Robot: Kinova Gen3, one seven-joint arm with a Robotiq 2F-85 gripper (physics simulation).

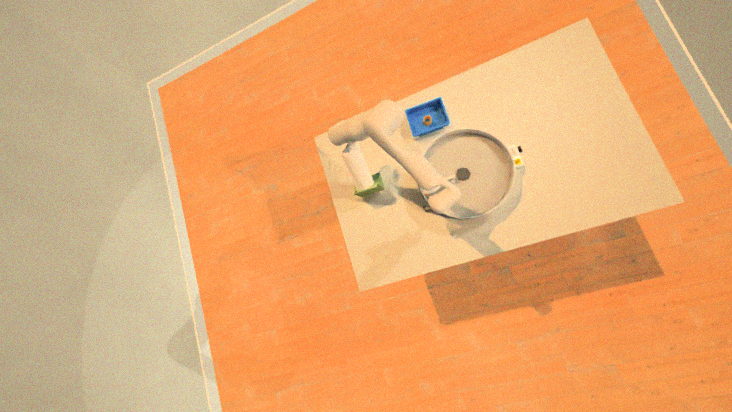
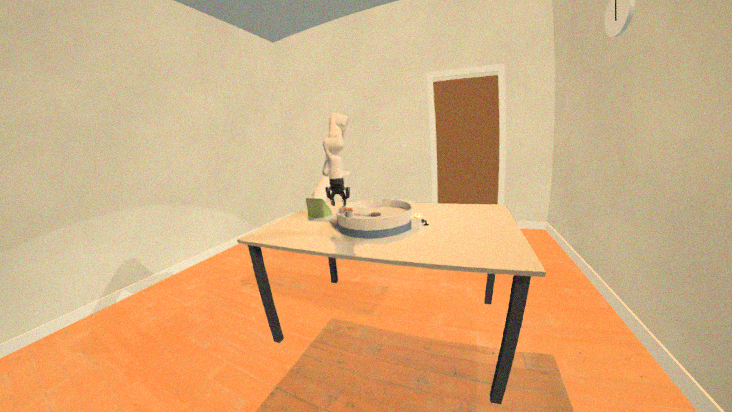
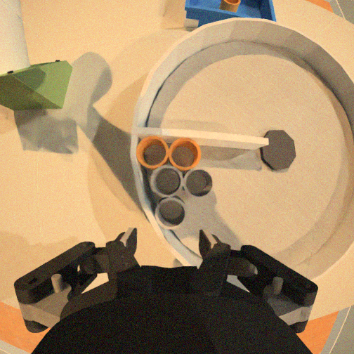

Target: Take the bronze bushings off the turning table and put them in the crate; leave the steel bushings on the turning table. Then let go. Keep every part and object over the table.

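Where they show: gripper, between the fingertips: (image 2: pixel 338 206); arm's base, origin of its link: (image 1: pixel 365 184) (image 2: pixel 316 203).
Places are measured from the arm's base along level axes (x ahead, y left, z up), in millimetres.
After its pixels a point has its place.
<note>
Two bronze bushings stand side by side on the turning table (image 1: pixel 486 179) @(x 551, y -151, z -34 mm) (image 2: pixel 376 223) @(x 549, y -287, z -13 mm) (image 3: pixel 240 90), against its divider bar: a left one (image 3: pixel 138 152) by the rim wall and a right one (image 3: pixel 199 152). Three steel bushings stand beside them: one (image 3: pixel 153 181) touching the bronze pair, one (image 3: pixel 210 183) to its right, one (image 3: pixel 158 216) nearest the gripper. Another bronze bushing (image 1: pixel 427 120) @(x 386, y 214, z -48 mm) (image 3: pixel 230 5) is in the blue crate (image 1: pixel 415 126) @(x 326, y 230, z -82 mm) (image 3: pixel 200 15). My gripper (image 2: pixel 338 203) @(x 305, y -211, z 43 mm) (image 3: pixel 167 238) is open and empty, above the turning table's rim near the steel bushings.
The pale divider bar (image 3: pixel 210 137) runs from the rim to the dark hub (image 1: pixel 462 174) @(x 458, y -96, z -26 mm) (image 3: pixel 279 150). A green wedge-shaped block (image 1: pixel 369 188) @(x 22, y -33, z 34 mm) (image 2: pixel 318 209) @(x 36, y -38, z -32 mm) (image 3: pixel 40 87) is at the arm's base. A small white box with a yellow button (image 1: pixel 517 161) @(x 696, y -115, z -29 mm) stands beside the turning table's rim.
</note>
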